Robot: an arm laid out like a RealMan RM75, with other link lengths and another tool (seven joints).
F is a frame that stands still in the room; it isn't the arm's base.
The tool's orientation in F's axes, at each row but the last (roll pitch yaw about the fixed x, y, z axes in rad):
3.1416 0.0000 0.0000
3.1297 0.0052 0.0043
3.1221 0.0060 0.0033
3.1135 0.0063 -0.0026
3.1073 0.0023 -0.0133
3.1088 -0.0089 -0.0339
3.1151 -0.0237 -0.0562
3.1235 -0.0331 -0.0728
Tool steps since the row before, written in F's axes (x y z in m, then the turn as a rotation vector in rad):
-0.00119 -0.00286 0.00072 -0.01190 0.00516 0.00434
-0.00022 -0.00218 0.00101 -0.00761 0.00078 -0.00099
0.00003 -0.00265 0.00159 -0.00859 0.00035 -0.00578
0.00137 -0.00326 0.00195 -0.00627 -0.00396 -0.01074
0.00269 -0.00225 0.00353 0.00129 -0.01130 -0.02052
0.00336 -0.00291 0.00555 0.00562 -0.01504 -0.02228
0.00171 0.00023 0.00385 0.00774 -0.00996 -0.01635
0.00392 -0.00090 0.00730 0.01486 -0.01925 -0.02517
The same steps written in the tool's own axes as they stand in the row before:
-0.00119 0.00286 -0.00072 -0.01190 -0.00516 -0.00434
-0.00023 0.00219 -0.00098 -0.00760 -0.00082 0.00102
0.00001 0.00268 -0.00154 -0.00855 -0.00049 0.00582
0.00137 0.00331 -0.00187 -0.00619 0.00367 0.01089
0.00271 0.00233 -0.00346 0.00149 0.01057 0.02089
0.00351 0.00297 -0.00542 0.00593 0.01410 0.02281
0.00179 -0.00022 -0.00382 0.00790 0.00907 0.01679
0.00421 0.00074 -0.00715 0.01538 0.01765 0.02602

